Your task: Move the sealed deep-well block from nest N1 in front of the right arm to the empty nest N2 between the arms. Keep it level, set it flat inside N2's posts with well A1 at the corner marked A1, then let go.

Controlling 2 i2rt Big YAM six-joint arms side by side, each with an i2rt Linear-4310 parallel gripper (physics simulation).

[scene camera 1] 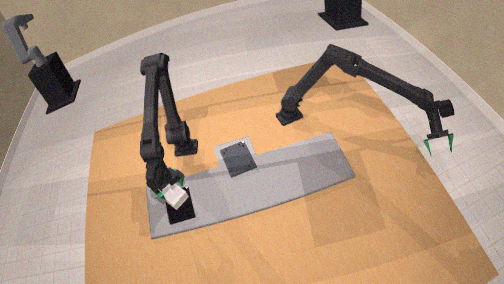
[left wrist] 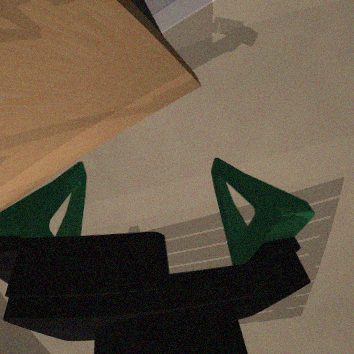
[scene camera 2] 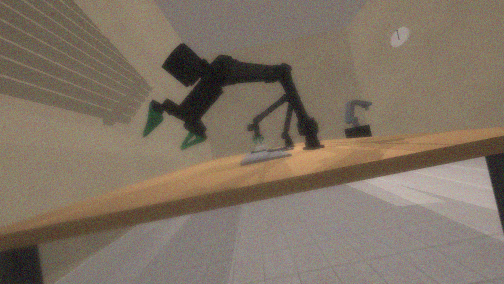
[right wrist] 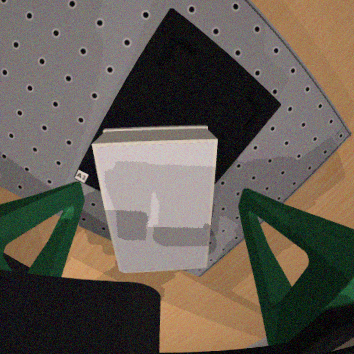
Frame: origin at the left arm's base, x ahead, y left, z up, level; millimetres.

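Seen in the pictures: left gripper, fingertip midpoint: (scene camera 1: 441,154) (left wrist: 150,165) (scene camera 2: 164,143); right gripper, fingertip midpoint: (scene camera 1: 173,192) (scene camera 2: 258,144) (right wrist: 162,193); left arm's base at its link origin: (scene camera 1: 289,116) (scene camera 2: 313,148); right arm's base at its link origin: (scene camera 1: 186,148).
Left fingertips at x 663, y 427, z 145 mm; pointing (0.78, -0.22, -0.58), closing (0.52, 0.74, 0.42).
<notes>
Pixels of each thing's middle, then the offset from my left fingertips to it. "spot": a spot on its surface instead. Level surfaces: height alone.
- white sealed block at the middle of its body: (right wrist: 159,203) (scene camera 1: 171,193) 473 mm back, 1092 mm right, 96 mm down
- nest N1 at the middle of its body: (right wrist: 174,139) (scene camera 1: 178,204) 422 mm back, 1081 mm right, 123 mm down
- A1 label at a spot on its surface: (right wrist: 81,176) spot: 492 mm back, 1020 mm right, 120 mm down
- N2 at the middle of its body: (scene camera 1: 237,157) 533 mm back, 756 mm right, 121 mm down
- grey perforated board at its surface level: 132 mm down
- wooden table at its surface level: 145 mm down
The white sealed block (scene camera 1: 175,196) (right wrist: 159,205) is at nest N1 (scene camera 1: 181,214) (right wrist: 190,65), a black plate. It looks turned against the plate and covers its lower part in the right wrist view; whether it is level I cannot tell. The A1 label (right wrist: 81,176) shows beside the block's left side. My right gripper (scene camera 1: 170,187) (right wrist: 162,193) is open, its green fingers apart on either side of the block. N2 (scene camera 1: 239,159), a dark plate with small posts, holds no block. My left gripper (scene camera 1: 441,152) (scene camera 2: 164,142) (left wrist: 150,165) is open and empty, far from both nests.
A grey perforated board (scene camera 1: 270,185) (right wrist: 45,100) lies under N1 and reaches to N2, on the wooden table (scene camera 1: 240,255) (scene camera 2: 165,200). The left gripper hangs beyond the table's edge. A separate grey arm on a black stand (scene camera 1: 52,82) is off the table.
</notes>
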